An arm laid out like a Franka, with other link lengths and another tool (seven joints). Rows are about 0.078 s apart.
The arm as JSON. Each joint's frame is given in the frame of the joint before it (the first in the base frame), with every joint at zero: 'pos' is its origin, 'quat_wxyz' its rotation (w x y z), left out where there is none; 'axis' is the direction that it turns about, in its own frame. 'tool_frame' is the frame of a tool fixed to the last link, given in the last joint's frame.
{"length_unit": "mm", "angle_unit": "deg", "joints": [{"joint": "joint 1", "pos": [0.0, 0.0, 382.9], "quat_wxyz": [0.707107, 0.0, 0.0, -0.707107], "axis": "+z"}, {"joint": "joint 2", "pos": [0.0, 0.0, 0.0], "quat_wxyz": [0.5, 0.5, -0.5, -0.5], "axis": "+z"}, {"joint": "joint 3", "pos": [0.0, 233.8, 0.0], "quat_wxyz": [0.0, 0.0, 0.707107, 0.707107], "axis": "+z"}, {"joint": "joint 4", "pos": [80.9, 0.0, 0.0], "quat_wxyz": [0.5, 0.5, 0.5, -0.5], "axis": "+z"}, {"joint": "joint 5", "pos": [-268.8, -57.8, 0.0], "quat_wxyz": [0.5, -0.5, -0.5, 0.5], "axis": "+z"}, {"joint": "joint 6", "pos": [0.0, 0.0, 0.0], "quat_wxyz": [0.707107, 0.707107, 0.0, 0.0], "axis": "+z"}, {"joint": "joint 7", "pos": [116.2, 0.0, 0.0], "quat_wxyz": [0.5, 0.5, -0.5, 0.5], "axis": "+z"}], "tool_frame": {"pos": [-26.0, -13.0, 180.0], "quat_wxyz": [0.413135, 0.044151, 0.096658, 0.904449]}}
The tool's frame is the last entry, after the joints.
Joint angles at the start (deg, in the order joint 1, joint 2, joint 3, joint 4, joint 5, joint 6, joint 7): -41.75 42.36 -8.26 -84.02 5.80 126.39 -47.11
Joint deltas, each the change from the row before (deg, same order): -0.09 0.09 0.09 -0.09 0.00 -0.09 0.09; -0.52 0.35 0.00 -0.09 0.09 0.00 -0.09; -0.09 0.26 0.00 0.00 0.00 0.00 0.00; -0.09 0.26 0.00 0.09 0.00 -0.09 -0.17; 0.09 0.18 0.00 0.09 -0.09 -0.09 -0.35; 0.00 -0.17 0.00 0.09 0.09 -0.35 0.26; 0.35 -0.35 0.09 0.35 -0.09 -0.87 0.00; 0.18 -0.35 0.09 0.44 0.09 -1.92 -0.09; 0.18 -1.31 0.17 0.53 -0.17 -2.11 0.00; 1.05 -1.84 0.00 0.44 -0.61 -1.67 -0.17; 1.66 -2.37 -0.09 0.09 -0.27 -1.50 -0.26; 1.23 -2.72 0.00 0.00 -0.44 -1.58 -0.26
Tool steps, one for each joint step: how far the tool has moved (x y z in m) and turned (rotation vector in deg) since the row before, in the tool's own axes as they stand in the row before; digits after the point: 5 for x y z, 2 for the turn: 0.00099 0.00032 0.00164 -0.07 0.29 0.06; 0.00164 -0.00415 0.00510 -0.06 0.53 0.38; 0.00081 -0.00034 0.00275 0.01 0.27 0.03; 0.00071 -0.00039 0.00236 0.01 0.24 -0.14; 0.00057 0.00106 0.00123 0.08 0.08 -0.53; -0.00004 -0.00005 -0.00168 -0.12 0.14 0.28; -0.00009 0.00366 -0.00496 -0.08 0.06 -0.52; 0.00281 0.00290 -0.00349 -0.34 1.02 -0.55; 0.00080 0.00136 -0.01309 -0.23 0.18 -0.49; -0.00065 0.00621 -0.01973 0.33 -0.88 -1.40; -0.00040 0.01089 -0.02443 0.09 -1.35 -1.72; 0.00019 0.00658 -0.02612 0.14 -1.44 -1.40
